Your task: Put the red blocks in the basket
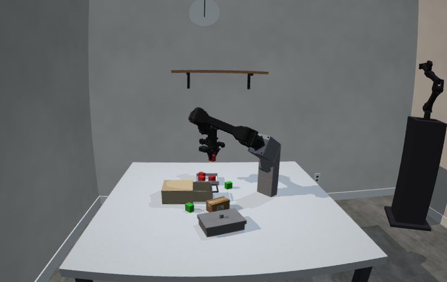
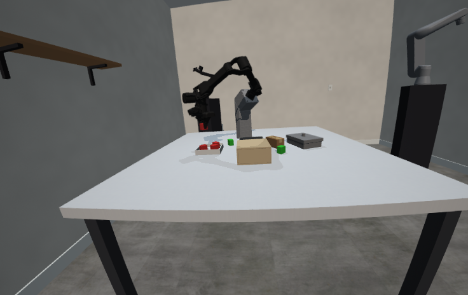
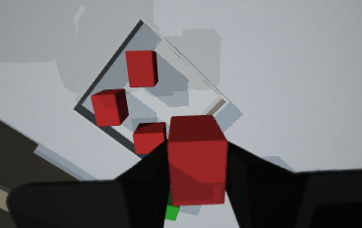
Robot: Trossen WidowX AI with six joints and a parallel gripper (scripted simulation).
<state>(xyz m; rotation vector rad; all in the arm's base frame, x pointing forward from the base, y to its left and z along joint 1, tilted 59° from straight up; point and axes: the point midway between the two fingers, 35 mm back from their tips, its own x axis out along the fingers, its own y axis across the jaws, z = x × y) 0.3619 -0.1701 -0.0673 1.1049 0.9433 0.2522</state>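
My gripper is now 16 cm above the shallow basket, 4 cm to the right of it and 1 cm short of it. Round my hand: cardboard box: 38 cm to the left, 20 cm behind, 13 cm below; knobbed lid: 53 cm to the left, 28 cm behind, 12 cm below; dark grey box: 53 cm to the left, 28 cm behind, 16 cm below.
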